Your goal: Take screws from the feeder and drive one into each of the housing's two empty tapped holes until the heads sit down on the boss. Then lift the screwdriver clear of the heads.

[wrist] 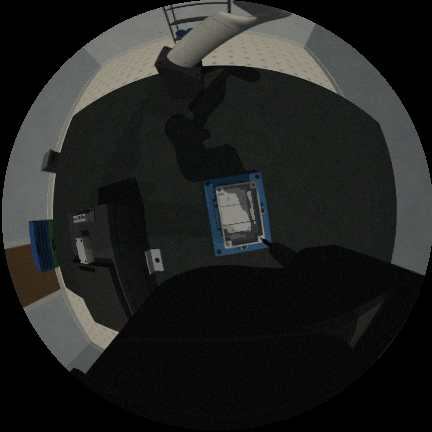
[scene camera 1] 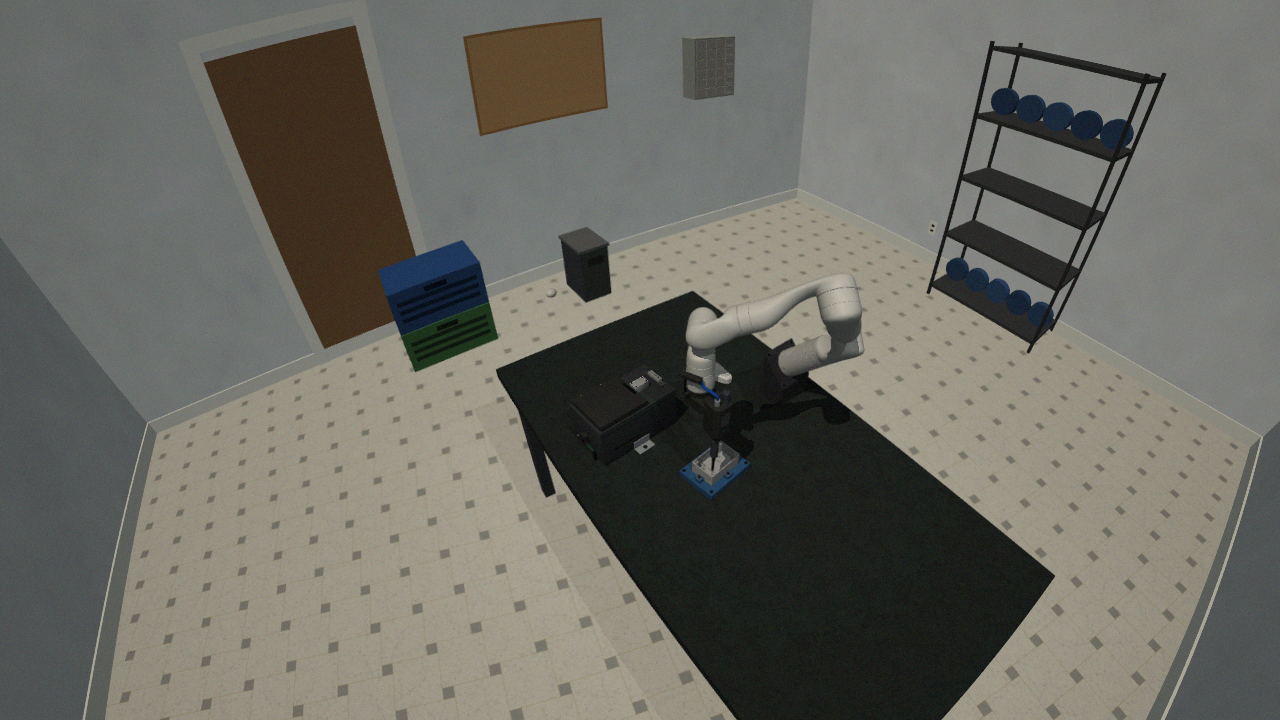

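The grey, open-topped housing (scene camera 1: 709, 478) (wrist: 245, 245) sits on a blue fixture plate (scene camera 1: 741, 464) (wrist: 211, 225) on the table. My screwdriver (scene camera 1: 714, 464) (wrist: 263, 241) points down at the housing. In the wrist view its tip is at the housing's lower right corner boss, on or just above it; the exact gap does not show. The tip hides that hole, and I cannot tell whether a screw is on the bit. Small dark spots mark the other corners, too small to tell holes from screw heads. The black screw feeder (scene camera 1: 608, 404) (wrist: 117, 240) stands beside the housing.
A small light bracket (scene camera 1: 643, 444) (wrist: 154, 260) is at the feeder's side facing the housing. The arm's dark base (scene camera 1: 780, 380) (wrist: 180, 80) stands at the table's far edge. Blue and green crates (scene camera 1: 436, 304) (wrist: 42, 245), a bin (scene camera 1: 588, 268) and a shelf rack (scene camera 1: 1042, 132) stand off the table.
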